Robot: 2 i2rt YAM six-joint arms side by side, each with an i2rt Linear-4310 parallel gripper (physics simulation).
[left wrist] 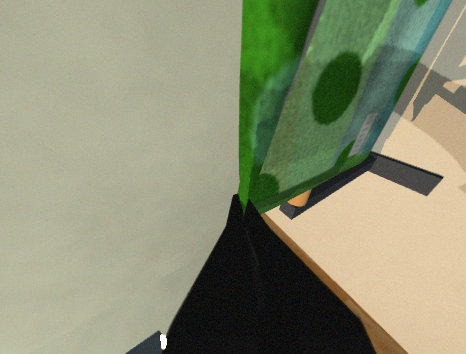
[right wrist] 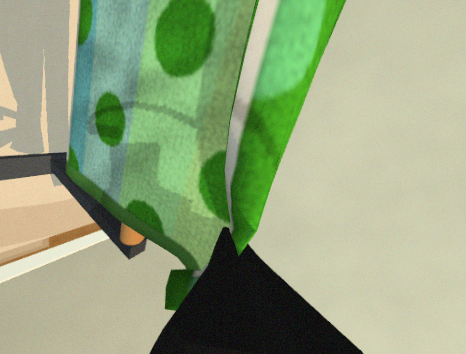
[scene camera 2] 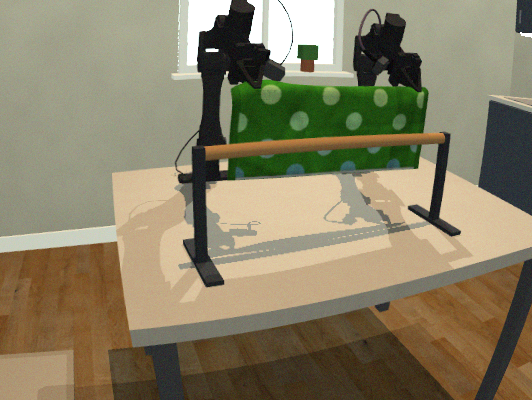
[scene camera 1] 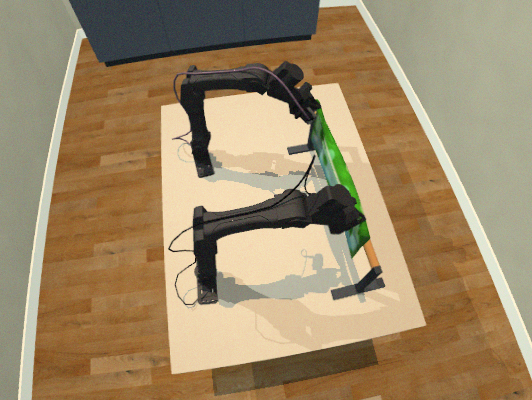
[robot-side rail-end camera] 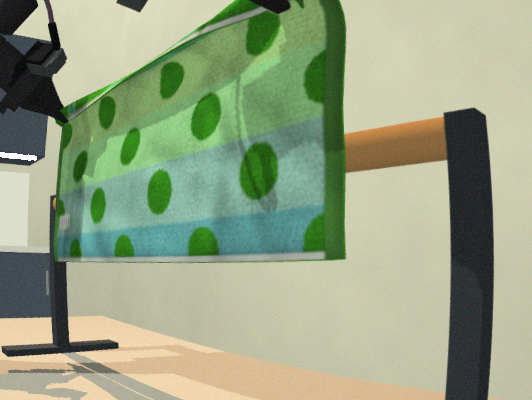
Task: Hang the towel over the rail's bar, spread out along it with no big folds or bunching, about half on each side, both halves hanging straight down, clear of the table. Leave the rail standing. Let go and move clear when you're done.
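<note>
The green dotted towel [scene camera 1: 345,175] [scene camera 2: 325,112] [robot-side rail-end camera: 200,155] [left wrist: 300,125] [right wrist: 165,125] hangs stretched between both grippers, its top edge above the bar [scene camera 1: 371,255] [scene camera 2: 310,145] [robot-side rail-end camera: 395,145]. It hangs on the robot side of the bar, its lower edge above the table. The bar crosses in front of it in scene camera 2. My left gripper [scene camera 2: 420,89] [robot-side rail-end camera: 65,120] [left wrist: 238,200] is shut on one top corner; my right gripper [scene camera 2: 259,85] [right wrist: 226,235] is shut near the other. A small green flap [right wrist: 177,290] shows beside the right fingers.
The rail stands upright on two dark posts [scene camera 2: 200,200] [scene camera 2: 440,180] with flat feet. More bare bar shows at the right gripper's end. The table [scene camera 2: 150,300] lies below, with a cabinet [scene camera 1: 200,30] beyond it.
</note>
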